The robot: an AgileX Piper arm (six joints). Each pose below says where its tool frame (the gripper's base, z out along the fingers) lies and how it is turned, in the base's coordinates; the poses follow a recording.
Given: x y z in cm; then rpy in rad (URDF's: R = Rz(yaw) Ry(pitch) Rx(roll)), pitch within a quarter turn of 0, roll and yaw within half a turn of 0.
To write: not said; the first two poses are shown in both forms.
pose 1, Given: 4.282 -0.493 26.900 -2.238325 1.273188 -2.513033
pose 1, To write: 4.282 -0.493 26.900 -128.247 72.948 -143.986
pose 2, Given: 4.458 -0.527 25.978 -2.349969 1.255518 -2.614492
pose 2, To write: 4.458 -0.527 25.978 -134.643 71.936 -149.799
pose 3, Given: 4.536 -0.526 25.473 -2.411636 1.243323 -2.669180
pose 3, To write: 4.536 -0.526 25.473 -138.177 71.237 -152.933
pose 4, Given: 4.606 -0.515 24.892 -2.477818 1.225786 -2.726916
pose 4, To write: 4.606 -0.515 24.892 -141.969 70.232 -156.241
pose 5, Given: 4.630 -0.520 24.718 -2.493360 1.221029 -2.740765
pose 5, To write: 4.630 -0.520 24.718 -142.859 69.960 -157.034
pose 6, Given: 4.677 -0.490 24.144 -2.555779 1.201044 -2.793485
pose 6, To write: 4.677 -0.490 24.144 -146.435 68.815 -160.055
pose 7, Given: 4.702 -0.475 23.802 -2.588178 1.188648 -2.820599
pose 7, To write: 4.702 -0.475 23.802 -148.292 68.105 -161.608
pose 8, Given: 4.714 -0.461 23.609 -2.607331 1.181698 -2.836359
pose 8, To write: 4.714 -0.461 23.609 -149.389 67.706 -162.511
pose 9, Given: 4.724 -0.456 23.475 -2.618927 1.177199 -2.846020
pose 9, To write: 4.724 -0.456 23.475 -150.053 67.449 -163.065
